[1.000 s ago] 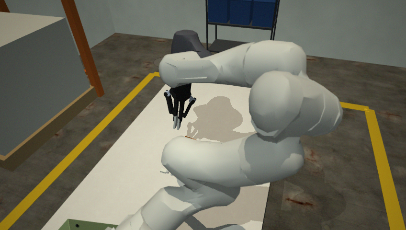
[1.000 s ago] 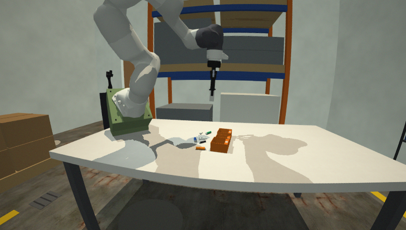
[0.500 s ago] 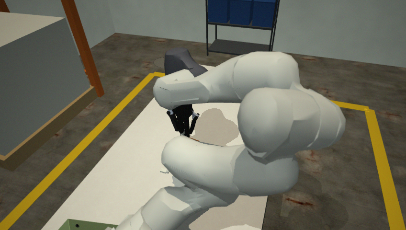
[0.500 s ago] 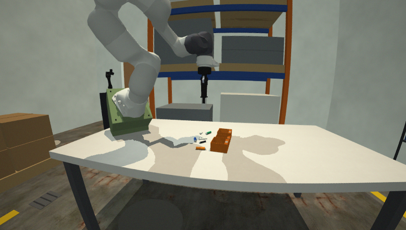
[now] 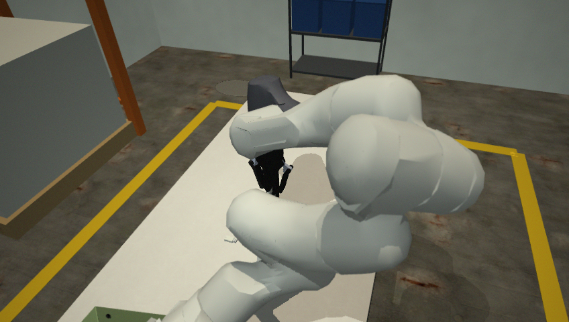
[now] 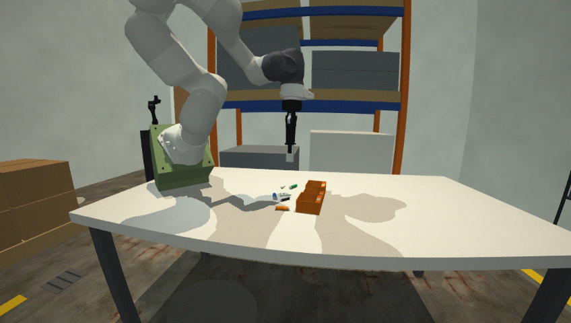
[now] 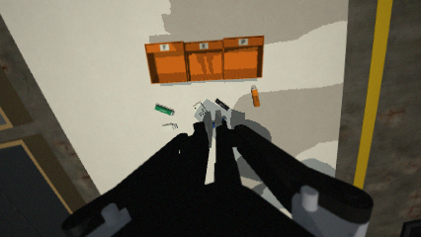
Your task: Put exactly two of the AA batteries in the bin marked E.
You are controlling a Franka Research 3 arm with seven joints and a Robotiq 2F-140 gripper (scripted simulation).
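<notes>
My hand is 100 mm short of the orange bin row and 170 mm above it. The rest, counted from my hand: blue battery: 60 mm behind, 10 mm to the left, 190 mm below; domino: 20 mm behind, 40 mm to the left, 190 mm below; black stick: 20 mm behind, 20 mm to the right, 190 mm below.
</notes>
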